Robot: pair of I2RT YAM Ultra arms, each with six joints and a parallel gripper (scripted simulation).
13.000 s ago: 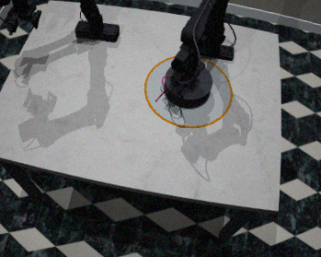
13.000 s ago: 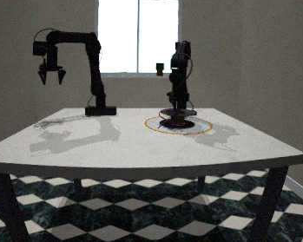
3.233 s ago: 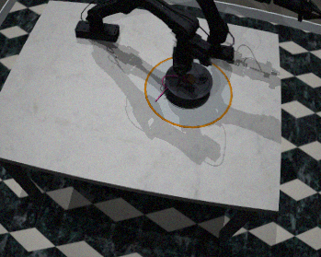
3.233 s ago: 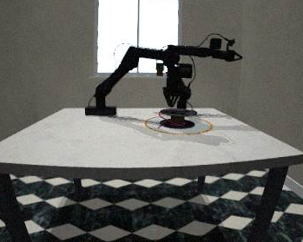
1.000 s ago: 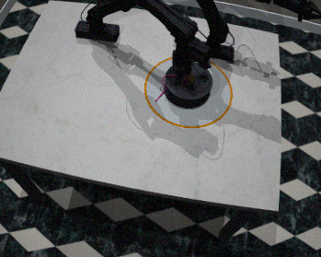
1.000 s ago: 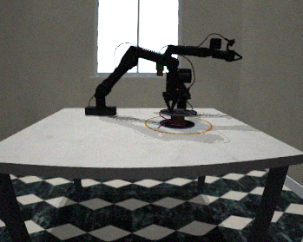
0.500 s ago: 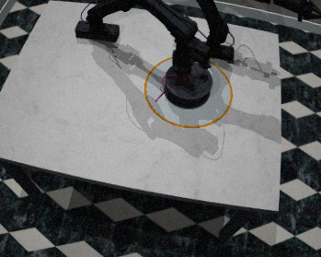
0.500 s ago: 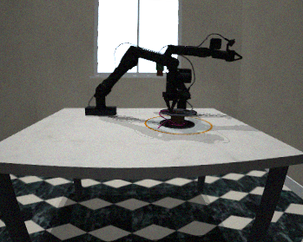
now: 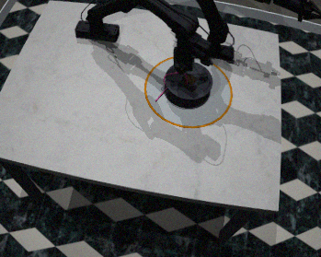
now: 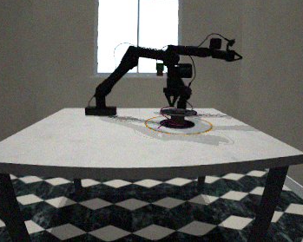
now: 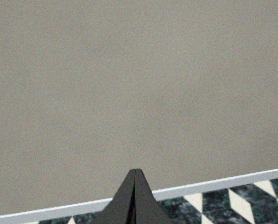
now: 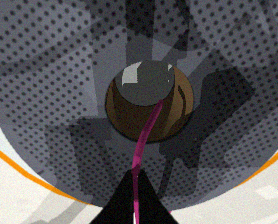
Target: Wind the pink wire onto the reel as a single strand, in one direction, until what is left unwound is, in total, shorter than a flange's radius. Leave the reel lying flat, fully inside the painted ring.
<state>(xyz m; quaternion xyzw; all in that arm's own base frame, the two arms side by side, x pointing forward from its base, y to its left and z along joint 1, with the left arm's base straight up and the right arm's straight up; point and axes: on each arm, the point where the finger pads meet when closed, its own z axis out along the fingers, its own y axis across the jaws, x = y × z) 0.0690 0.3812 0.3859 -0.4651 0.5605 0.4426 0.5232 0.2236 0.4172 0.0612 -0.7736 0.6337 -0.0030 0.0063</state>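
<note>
Right now the dark reel is 3 cm to the left of my right hand and 7 cm below it. From my right hand the other things lie so: orange painted ring: 4 cm to the left, 10 cm below.
</note>
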